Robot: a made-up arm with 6 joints.
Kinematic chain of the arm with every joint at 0, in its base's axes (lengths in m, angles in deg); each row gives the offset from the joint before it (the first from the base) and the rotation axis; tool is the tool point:
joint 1: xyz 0 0 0.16 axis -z
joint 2: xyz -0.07 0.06 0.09 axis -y
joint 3: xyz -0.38 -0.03 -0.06 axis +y
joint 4: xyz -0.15 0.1 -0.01 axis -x
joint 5: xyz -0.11 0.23 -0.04 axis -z
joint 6: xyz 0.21 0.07 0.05 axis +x
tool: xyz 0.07 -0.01 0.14
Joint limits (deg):
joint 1: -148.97..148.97
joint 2: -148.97..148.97
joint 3: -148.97..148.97
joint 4: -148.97..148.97
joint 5: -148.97..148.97
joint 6: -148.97..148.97
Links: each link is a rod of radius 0.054 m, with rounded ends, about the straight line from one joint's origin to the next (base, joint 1, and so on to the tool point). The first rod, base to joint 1, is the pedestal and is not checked.
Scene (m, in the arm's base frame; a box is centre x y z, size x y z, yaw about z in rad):
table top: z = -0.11
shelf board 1: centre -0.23 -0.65 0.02 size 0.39 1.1 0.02 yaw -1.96
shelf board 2: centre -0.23 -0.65 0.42 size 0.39 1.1 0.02 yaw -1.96
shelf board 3: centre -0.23 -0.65 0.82 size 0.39 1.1 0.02 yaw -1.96
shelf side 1: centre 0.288 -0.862 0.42 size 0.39 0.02 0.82 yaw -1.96
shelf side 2: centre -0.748 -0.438 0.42 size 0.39 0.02 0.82 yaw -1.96
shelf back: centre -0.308 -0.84 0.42 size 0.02 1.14 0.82 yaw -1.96
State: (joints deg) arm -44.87 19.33 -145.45 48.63 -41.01 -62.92
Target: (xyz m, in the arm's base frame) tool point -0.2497 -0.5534 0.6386
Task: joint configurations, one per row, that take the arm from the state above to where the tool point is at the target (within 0.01 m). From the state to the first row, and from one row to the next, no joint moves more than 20 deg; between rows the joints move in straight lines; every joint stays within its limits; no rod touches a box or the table.
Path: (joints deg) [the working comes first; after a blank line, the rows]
Joints at the target: -73.46 -119.10 -55.88 100.44 -64.71 -74.96
Straight joint move there: touches shelf board 1, shelf board 2, the table top.

1: -44.75 -0.28 -138.42 61.15 -31.97 -63.13
2: -44.62 -19.89 -131.39 73.67 -22.93 -63.34
3: -44.50 -39.50 -124.36 86.18 -13.89 -63.56
4: -44.37 -59.11 -117.33 98.70 -4.85 -63.77
5: -48.86 -77.09 -105.91 100.61 -11.17 -65.36
6: -53.35 -95.06 -94.48 102.52 -17.48 -66.94
7: -57.85 -113.03 -83.05 104.42 -23.80 -68.53
8: -62.34 -131.00 -71.63 106.33 -30.11 -70.12
9: -66.83 -148.97 -60.20 108.24 -36.43 -71.71
10: -70.14 -134.03 -58.04 104.34 -50.57 -73.33
11: -73.46 -119.10 -55.88 100.44 -64.71 -74.96

